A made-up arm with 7 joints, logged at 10 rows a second.
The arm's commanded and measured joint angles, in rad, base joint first. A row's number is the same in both.
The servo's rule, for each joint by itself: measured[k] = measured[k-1] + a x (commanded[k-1-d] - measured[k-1]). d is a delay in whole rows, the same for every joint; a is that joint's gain. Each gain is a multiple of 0.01, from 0.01 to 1. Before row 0 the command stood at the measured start. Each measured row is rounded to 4 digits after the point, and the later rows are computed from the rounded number. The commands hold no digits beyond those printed.
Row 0, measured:
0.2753 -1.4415 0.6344 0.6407 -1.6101 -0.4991 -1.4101
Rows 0 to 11, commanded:
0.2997 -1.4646 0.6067 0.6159 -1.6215 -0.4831 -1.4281
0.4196 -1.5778 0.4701 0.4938 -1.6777 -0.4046 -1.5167
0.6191 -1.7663 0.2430 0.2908 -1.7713 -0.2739 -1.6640
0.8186 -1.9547 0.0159 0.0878 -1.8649 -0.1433 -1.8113
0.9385 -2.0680 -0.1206 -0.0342 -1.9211 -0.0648 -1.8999
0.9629 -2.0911 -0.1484 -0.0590 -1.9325 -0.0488 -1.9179
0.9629 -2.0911 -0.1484 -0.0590 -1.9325 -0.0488 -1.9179
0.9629 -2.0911 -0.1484 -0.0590 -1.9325 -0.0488 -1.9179
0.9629 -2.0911 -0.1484 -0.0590 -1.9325 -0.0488 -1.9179
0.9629 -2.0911 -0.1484 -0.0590 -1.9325 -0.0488 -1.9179
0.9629 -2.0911 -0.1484 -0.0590 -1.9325 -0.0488 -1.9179
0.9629 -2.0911 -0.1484 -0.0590 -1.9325 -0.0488 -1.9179
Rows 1 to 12, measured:
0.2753 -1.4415 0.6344 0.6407 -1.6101 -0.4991 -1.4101
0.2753 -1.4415 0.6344 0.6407 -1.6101 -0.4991 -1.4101
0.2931 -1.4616 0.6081 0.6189 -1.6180 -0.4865 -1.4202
0.3854 -1.5627 0.4770 0.5088 -1.6592 -0.4218 -1.4742
0.5560 -1.7398 0.2547 0.3170 -1.7365 -0.3050 -1.5805
0.7477 -1.9268 0.0278 0.1153 -1.8251 -0.1773 -1.7097
0.8870 -2.0496 -0.1132 -0.0163 -1.8913 -0.0884 -1.8162
0.9424 -2.0857 -0.1466 -0.0539 -1.9197 -0.0571 -1.8732
0.9574 -2.0904 -0.1483 -0.0584 -1.9285 -0.0505 -1.8982
0.9614 -2.0910 -0.1484 -0.0589 -1.9313 -0.0492 -1.9092
0.9625 -2.0911 -0.1484 -0.0590 -1.9321 -0.0489 -1.9141
0.9628 -2.0911 -0.1484 -0.0590 -1.9324 -0.0488 -1.9162
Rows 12 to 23, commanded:
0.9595 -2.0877 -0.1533 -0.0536 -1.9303 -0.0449 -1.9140
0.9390 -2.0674 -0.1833 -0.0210 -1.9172 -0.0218 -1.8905
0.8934 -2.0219 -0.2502 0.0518 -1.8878 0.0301 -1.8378
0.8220 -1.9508 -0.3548 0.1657 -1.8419 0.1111 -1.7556
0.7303 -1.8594 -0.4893 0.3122 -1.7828 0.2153 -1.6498
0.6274 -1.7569 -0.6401 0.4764 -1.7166 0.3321 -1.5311
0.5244 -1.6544 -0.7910 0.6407 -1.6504 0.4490 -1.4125
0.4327 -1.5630 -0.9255 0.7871 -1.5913 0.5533 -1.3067
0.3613 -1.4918 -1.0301 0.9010 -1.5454 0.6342 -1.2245
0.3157 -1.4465 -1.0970 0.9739 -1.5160 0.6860 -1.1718
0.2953 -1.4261 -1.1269 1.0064 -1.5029 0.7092 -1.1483
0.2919 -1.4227 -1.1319 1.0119 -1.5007 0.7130 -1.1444
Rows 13 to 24, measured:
0.9629 -2.0911 -0.1484 -0.0590 -1.9325 -0.0488 -1.9172
0.9629 -2.0911 -0.1484 -0.0590 -1.9325 -0.0488 -1.9176
0.9604 -2.0881 -0.1531 -0.0542 -1.9310 -0.0457 -1.9156
0.9448 -2.0701 -0.1818 -0.0250 -1.9215 -0.0268 -1.9015
0.9073 -2.0282 -0.2468 0.0426 -1.8982 0.0182 -1.8658
0.8450 -1.9609 -0.3494 0.1509 -1.8594 0.0916 -1.8041
0.7613 -1.8726 -0.4823 0.2928 -1.8065 0.1893 -1.7177
0.6636 -1.7719 -0.6322 0.4544 -1.7445 0.3021 -1.6132
0.5620 -1.6697 -0.7831 0.6183 -1.6796 0.4182 -1.5008
0.4676 -1.5769 -0.9184 0.7668 -1.6187 0.5249 -1.3921
0.3900 -1.5029 -1.0245 0.8849 -1.5681 0.6112 -1.2982
0.3358 -1.4538 -1.0934 0.9632 -1.5322 0.6703 -1.2274

